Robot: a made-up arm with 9 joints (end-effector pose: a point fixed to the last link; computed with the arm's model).
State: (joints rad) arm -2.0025 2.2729 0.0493 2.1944 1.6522 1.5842 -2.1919 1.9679 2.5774
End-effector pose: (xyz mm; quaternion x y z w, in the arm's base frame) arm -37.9 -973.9 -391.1 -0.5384 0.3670 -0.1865 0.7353
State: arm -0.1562 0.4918 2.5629 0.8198 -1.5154 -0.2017 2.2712 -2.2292 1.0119
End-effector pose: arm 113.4 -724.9 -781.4 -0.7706 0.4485 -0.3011 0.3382
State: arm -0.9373 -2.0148 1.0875 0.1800 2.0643 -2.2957 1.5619 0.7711 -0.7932
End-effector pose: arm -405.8 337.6 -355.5 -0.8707 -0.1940 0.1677 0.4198
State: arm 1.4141 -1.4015 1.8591 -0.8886 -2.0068 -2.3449 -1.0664 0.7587 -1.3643
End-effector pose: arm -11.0 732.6 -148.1 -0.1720 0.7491 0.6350 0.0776
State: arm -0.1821 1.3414 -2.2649 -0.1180 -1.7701 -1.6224 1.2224 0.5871 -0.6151
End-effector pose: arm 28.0 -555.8 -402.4 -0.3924 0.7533 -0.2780 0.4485
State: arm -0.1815 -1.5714 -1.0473 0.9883 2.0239 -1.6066 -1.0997 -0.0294 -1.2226
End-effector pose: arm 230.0 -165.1 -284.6 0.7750 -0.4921 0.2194 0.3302
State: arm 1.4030 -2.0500 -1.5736 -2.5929 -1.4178 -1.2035 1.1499 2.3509 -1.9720
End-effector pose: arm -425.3 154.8 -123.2 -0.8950 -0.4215 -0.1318 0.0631
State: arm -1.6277 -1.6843 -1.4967 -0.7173 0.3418 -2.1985 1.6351 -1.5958 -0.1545
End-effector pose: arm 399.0 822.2 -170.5 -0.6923 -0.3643 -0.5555 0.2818
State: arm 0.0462 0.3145 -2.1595 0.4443 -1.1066 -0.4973 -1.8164 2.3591 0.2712
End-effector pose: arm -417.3 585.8 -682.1 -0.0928 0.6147 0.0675 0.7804
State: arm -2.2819 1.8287 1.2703 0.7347 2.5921 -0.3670 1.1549 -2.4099 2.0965
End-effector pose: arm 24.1 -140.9 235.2 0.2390 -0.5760 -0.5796 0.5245
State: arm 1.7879 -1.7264 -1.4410 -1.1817 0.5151 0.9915 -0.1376 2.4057 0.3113
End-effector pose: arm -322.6 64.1 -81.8 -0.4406 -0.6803 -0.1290 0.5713
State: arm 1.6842 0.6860 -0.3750 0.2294 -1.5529 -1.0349 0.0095 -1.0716 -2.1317
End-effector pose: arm 457.9 182.4 -73.1 -0.9268 -0.1678 -0.3180 0.1084
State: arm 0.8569 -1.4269 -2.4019 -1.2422 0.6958 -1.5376 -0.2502 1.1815 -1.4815
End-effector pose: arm 501.0 303.6 -243.9 -0.5471 -0.1783 0.5806 0.5760
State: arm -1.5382 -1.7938 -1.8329 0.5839 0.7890 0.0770 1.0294 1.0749 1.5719
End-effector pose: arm -192.5 917.3 141.0 0.3657 0.7252 0.2786 0.5125
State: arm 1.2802 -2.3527 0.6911 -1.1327 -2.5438 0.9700 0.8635 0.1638 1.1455
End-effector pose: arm 423.0 96.8 254.1 0.4973 -0.2208 -0.5933 0.5933
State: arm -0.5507 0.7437 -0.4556 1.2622 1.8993 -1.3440 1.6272 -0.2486 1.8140
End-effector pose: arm 123.4 51.1 205.3 0.5645 -0.3614 -0.5941 0.4446
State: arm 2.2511 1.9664 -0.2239 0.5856 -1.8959 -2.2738 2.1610 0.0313 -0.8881
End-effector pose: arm 652.9 524.4 -524.4 -0.9287 -0.0481 -0.3151 0.1898
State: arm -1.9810 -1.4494 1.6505 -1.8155 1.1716 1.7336 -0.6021 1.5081 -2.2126
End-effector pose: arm -456.9 -612.1 -333.8 0.1035 0.4432 -0.8675 0.2008
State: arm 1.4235 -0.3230 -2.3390 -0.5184 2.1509 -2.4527 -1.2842 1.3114 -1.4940
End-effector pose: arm 8.3 241.7 -22.8 -0.3022 -0.0152 0.9465 0.1125
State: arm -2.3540 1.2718 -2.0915 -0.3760 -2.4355 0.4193 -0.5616 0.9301 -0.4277
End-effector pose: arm 37.5 -479.6 10.6 0.2008 -0.5000 0.8190 0.1973
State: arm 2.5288 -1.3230 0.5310 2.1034 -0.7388 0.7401 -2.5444 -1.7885 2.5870
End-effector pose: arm 420.7 524.8 -470.7 -0.6650 -0.5956 -0.1263 0.4326
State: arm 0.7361 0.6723 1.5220 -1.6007 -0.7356 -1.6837 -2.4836 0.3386 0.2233
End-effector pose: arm -25.8 -669.6 -446.6 -0.8364 -0.5321 0.1053 0.0792
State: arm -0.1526 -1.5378 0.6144 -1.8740 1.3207 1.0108 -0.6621 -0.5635 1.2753
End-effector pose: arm -530.5 47.0 -490.3 -0.0341 0.4038 0.1918 0.8939
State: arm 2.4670 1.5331 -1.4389 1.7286 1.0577 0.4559 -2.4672 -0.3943 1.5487
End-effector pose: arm 650.7 177.2 -399.7 0.1512 0.3612 -0.9073 0.1530
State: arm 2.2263 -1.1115 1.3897 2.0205 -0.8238 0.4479 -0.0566 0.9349 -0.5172
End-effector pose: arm -106.9 299.0 -742.2 0.7168 0.0312 -0.6863 0.1195
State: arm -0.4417 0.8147 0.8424 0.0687 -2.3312 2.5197 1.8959 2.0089 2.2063
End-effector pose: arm -276.9 701.0 -108.6 0.3698 0.2020 0.5804 0.6969
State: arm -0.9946 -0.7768 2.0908 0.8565 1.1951 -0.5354 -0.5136 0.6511 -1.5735
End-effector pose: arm -316.3 -706.6 -268.7 0.4864 -0.8600 0.0846 0.1294
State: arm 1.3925 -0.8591 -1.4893 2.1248 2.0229 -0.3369 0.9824 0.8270 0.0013
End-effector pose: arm 754.5 34.6 46.8 -0.4895 -0.2140 -0.6885 0.4905
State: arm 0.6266 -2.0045 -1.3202 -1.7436 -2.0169 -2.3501 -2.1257 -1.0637 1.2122
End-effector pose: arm -242.7 -563.2 -222.8 -0.5350 -0.4129 0.7258 0.1286
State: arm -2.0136 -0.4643 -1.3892 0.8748 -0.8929 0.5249 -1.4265 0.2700 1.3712
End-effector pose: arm -251.9 -315.3 -213.1 -0.0556 -0.5387 -0.6464 0.5375
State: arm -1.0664 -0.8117 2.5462 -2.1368 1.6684 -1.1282 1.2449 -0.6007 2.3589
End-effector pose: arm -254.8 -349.1 -822.7 -0.5423 -0.1542 0.4217 0.7102
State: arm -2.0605 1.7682 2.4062 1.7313 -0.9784 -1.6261 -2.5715 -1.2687 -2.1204
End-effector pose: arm -24.9 756.6 -340.5 -0.0434 0.7395 -0.6668 0.0819
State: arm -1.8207 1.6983 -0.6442 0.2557 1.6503 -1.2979 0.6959 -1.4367 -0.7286
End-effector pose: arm -545.7 -211.5 92.4 -0.2465 -0.5791 -0.0429 0.7759
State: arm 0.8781 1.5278 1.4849 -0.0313 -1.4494 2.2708 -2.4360 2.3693 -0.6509
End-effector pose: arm 377.4 233.7 385.8 -0.3644 -0.5011 -0.0934 0.7794
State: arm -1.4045 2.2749 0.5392 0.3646 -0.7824 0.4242 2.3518 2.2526 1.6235
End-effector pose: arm -848.1 -731.0 -360.3 -0.6585 0.4358 -0.5325 0.3047
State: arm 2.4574 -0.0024 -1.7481 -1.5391 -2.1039 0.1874 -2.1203 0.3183 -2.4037
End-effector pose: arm 193.4 -126.4 -288.7 0.4352 -0.3691 -0.7768 0.2664
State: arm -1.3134 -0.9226 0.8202 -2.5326 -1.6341 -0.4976 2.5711 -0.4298 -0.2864
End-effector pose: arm 141.3 -515.7 163.6 -0.0141 0.1124 0.2034 0.9725
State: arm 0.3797 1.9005 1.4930 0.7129 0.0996 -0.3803 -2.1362 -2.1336 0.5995
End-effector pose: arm 428.5 -357.8 -220.8 0.6715 -0.6257 0.0496 0.3939
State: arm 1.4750 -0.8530 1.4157 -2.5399 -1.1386 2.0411 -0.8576 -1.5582 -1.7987
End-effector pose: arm -136.0 491.5 -279.2 -0.1773 -0.4672 -0.4638 0.7316
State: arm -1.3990 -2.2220 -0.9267 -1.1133 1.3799 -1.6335 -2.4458 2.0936 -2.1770
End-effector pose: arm -148.2 -220.1 -700.0 0.4618 0.7727 -0.2798 0.3339
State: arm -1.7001 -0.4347 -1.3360 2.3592 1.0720 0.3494 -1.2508 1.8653 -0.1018
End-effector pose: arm -429.9 513.8 -447.1 0.3498 0.8555 0.1860 0.3334
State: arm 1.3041 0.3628 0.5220 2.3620 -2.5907 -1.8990 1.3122 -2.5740 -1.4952
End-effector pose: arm -17.7 250.1 -439.4 -0.9454 -0.2130 -0.2465 0.0100
